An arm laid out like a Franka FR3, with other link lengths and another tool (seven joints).
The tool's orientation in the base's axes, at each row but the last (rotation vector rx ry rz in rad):
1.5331 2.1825 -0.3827
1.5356 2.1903 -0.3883
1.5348 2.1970 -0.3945
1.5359 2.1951 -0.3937
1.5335 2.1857 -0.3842
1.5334 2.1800 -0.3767
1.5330 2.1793 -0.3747
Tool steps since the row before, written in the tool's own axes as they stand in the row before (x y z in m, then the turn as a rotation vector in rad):
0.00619 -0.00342 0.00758 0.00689 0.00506 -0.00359
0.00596 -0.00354 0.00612 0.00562 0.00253 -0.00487
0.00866 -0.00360 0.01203 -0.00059 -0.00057 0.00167
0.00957 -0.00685 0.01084 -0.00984 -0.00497 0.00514
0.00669 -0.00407 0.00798 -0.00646 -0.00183 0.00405
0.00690 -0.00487 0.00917 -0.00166 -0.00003 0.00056
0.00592 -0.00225 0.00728 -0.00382 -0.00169 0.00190
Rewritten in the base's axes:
-0.00349 0.00034 -0.00976 0.00207 0.00903 -0.00023
-0.00390 0.00081 -0.00835 -0.00018 0.00772 0.00146
-0.00374 0.00024 -0.01479 -0.00006 -0.00145 -0.00116
-0.00725 0.00042 -0.01426 -0.00083 -0.01213 0.00038
-0.00419 0.00034 -0.01036 0.00093 -0.00778 -0.00030
-0.00468 -0.00030 -0.01155 0.00056 -0.00162 0.00035
-0.00231 0.00068 -0.00934 -0.00012 -0.00458 0.00023

